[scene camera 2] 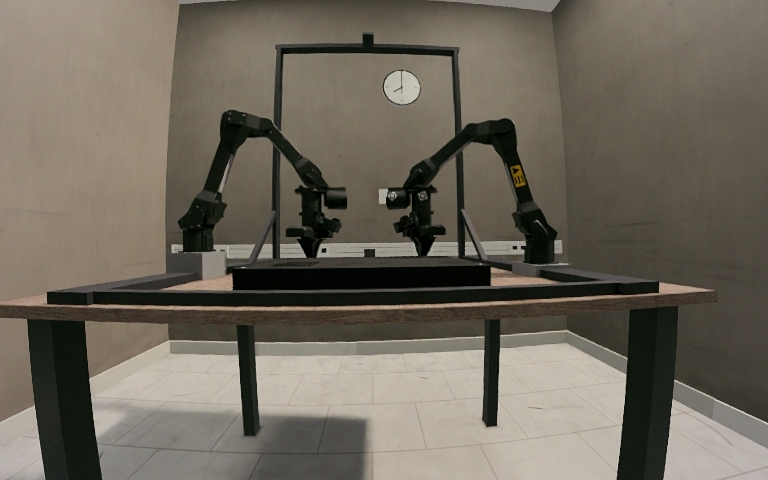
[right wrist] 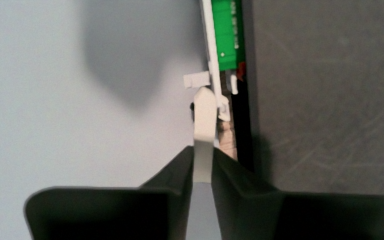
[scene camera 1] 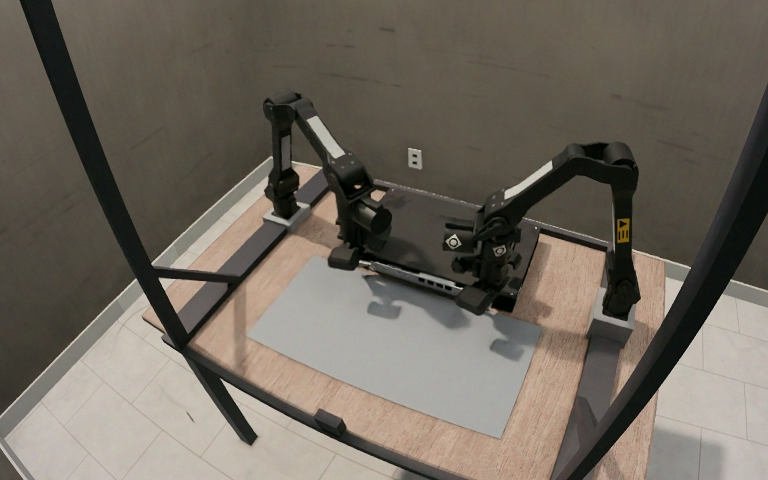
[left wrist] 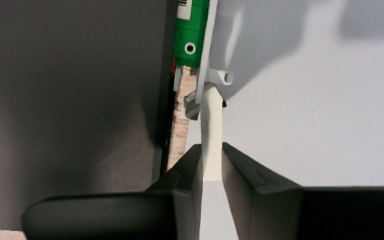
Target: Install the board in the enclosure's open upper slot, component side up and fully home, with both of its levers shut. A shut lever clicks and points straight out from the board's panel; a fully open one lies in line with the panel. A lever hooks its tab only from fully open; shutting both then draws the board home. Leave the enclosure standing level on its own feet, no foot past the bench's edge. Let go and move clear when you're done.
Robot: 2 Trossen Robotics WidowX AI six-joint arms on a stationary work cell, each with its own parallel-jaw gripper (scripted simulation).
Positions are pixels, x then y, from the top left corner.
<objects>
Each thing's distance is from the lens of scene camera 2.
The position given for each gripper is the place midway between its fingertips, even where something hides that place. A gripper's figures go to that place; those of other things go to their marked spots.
left gripper (scene camera 2: 422, 260): 71 cm
right gripper (scene camera 2: 312, 262): 72 cm
</objects>
